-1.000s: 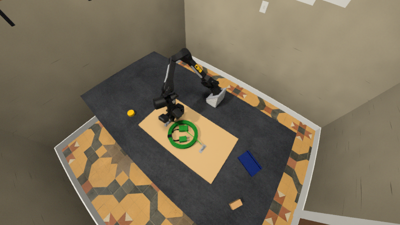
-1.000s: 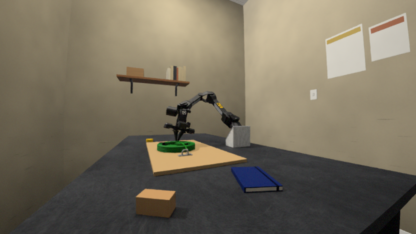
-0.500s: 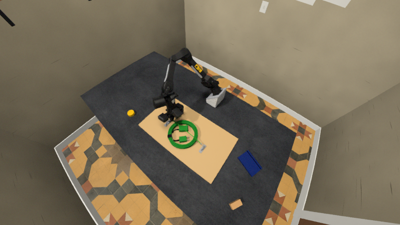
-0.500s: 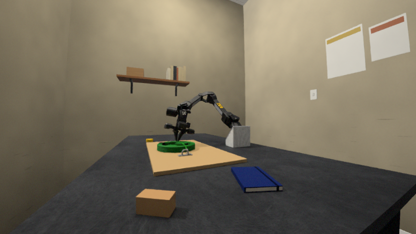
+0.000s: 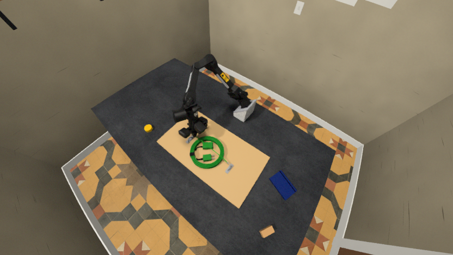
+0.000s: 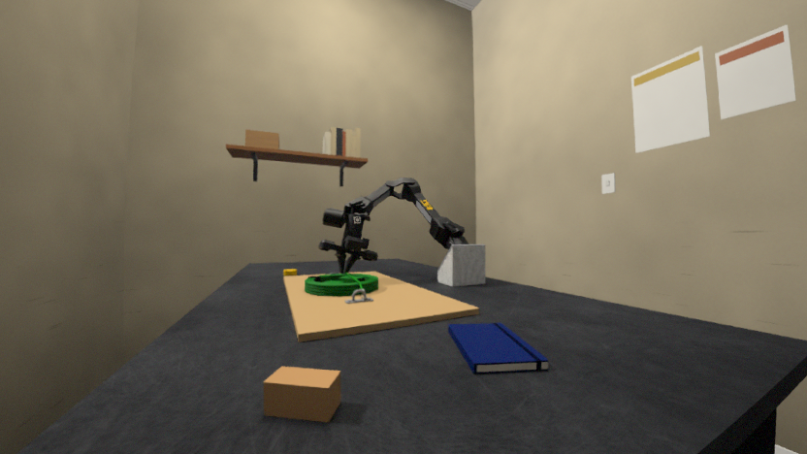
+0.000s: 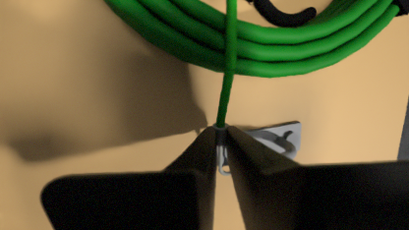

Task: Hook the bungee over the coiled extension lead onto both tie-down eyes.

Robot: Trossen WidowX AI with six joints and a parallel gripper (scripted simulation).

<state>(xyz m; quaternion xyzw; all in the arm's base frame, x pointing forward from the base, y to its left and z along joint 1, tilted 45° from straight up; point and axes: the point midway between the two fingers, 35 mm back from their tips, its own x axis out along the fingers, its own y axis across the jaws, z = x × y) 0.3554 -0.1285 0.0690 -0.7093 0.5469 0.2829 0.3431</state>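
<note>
Right now the extension lead is 4 cm ahead of my hand, 13 cm to the left of it and 3 cm below it. The rest, counted from my hand: tan block 17 cm ahead, 62 cm to the left, 4 cm below; yellow puck 16 cm ahead, 29 cm to the right, 5 cm below.
</note>
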